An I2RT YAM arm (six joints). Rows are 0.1 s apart.
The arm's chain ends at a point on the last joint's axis. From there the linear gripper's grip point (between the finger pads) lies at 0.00 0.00 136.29 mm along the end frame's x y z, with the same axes.
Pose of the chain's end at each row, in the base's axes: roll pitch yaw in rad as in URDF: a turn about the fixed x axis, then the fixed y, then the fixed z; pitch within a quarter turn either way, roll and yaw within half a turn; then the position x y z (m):
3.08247 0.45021 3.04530 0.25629 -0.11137 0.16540
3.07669 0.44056 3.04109 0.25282 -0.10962 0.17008
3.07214 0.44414 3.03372 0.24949 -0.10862 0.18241
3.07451 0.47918 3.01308 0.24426 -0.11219 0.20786
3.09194 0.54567 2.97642 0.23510 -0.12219 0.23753
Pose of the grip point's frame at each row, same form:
3.08247 0.45021 3.04530 0.31599 -0.10905 0.04290
3.07669 0.44056 3.04109 0.31141 -0.10664 0.04706
3.07214 0.44414 3.03372 0.30859 -0.10551 0.05964
3.07451 0.47918 3.01308 0.30761 -0.11116 0.08719
3.09194 0.54567 2.97642 0.30590 -0.12713 0.12118

